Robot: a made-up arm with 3 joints. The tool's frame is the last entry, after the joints. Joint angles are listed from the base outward. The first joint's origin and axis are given. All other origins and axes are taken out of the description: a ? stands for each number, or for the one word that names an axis. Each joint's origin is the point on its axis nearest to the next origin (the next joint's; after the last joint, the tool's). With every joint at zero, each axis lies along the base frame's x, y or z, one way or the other. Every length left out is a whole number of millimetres.
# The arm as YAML. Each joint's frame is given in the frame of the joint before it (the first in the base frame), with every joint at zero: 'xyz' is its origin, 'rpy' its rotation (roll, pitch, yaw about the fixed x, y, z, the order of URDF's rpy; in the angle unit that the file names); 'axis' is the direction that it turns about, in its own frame. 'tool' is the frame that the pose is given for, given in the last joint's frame.
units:
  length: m
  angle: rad
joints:
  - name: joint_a
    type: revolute
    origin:
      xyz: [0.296, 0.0, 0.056]
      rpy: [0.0, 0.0, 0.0]
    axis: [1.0, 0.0, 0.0]
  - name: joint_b
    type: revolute
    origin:
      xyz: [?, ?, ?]
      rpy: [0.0, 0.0, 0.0]
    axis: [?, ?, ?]
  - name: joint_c
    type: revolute
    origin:
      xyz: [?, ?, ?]
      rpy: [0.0, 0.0, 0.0]
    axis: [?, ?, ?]
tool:
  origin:
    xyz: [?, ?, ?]
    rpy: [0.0, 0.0, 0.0]
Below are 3 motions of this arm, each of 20 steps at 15 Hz.
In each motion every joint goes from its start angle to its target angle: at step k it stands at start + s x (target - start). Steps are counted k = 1, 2, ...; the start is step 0. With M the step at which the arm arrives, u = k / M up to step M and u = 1 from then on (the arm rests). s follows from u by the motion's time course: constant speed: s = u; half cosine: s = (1 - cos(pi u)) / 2; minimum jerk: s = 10 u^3 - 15 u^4 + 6 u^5.
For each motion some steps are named. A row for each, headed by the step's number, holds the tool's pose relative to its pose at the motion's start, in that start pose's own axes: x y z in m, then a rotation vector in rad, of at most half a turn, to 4 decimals.
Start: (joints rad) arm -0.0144 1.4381 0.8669
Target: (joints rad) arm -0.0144 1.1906 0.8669
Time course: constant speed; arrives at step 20
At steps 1, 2, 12, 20:
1: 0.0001 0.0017 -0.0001 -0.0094 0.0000 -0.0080
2: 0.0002 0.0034 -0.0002 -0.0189 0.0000 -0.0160
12: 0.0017 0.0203 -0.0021 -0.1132 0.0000 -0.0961
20: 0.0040 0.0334 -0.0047 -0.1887 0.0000 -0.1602

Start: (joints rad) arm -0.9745 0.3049 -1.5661
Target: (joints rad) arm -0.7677 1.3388 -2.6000
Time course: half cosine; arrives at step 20
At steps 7, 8, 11, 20:
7: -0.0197 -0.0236 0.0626 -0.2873 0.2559 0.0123
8: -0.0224 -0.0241 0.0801 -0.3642 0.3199 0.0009
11: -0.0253 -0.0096 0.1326 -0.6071 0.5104 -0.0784
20: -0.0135 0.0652 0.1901 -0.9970 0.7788 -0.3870

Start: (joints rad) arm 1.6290 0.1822 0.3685
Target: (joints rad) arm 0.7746 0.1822 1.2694
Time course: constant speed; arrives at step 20
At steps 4, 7, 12, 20:
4: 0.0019 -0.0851 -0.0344 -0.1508 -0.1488 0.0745
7: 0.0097 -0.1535 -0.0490 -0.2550 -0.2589 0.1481
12: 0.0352 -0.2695 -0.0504 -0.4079 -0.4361 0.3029
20: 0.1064 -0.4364 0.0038 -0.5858 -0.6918 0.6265

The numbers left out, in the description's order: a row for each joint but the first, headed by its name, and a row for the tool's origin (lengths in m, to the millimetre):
joint_b: xyz 0.0 0.108 -0.324, axis 0.0 0.0 1.0
joint_c: xyz -0.075 0.008 0.0, axis 0.0 -1.0 0.0
tool: xyz -0.199 0.0 -0.087

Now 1 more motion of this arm.
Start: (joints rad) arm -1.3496 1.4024 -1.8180
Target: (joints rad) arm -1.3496 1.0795 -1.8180
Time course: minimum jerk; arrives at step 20
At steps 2, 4, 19, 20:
2: 0.0000 0.0003 0.0000 0.0027 0.0000 0.0007
4: 0.0000 0.0021 0.0002 0.0181 0.0000 0.0046
19: -0.0020 0.0347 0.0080 0.3127 0.0000 0.0789
20: -0.0020 0.0347 0.0080 0.3131 0.0000 0.0790

